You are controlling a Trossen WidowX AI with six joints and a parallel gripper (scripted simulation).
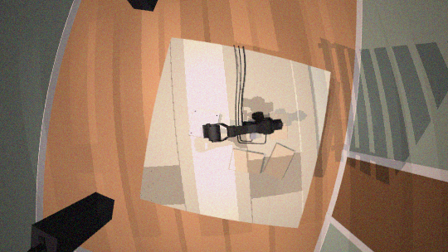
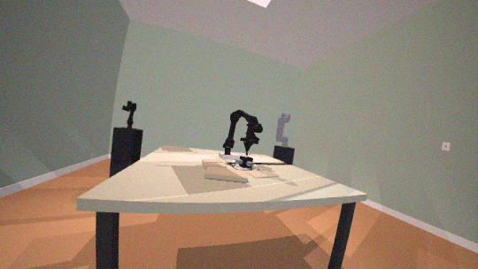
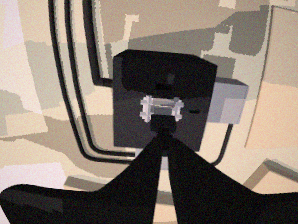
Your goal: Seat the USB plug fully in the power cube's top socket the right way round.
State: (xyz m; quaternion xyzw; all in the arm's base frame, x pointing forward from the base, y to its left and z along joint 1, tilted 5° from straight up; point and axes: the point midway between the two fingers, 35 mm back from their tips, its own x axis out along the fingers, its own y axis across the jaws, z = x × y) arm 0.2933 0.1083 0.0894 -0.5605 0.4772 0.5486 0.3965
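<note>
My gripper tip is 1 cm above the USB plug.
</note>
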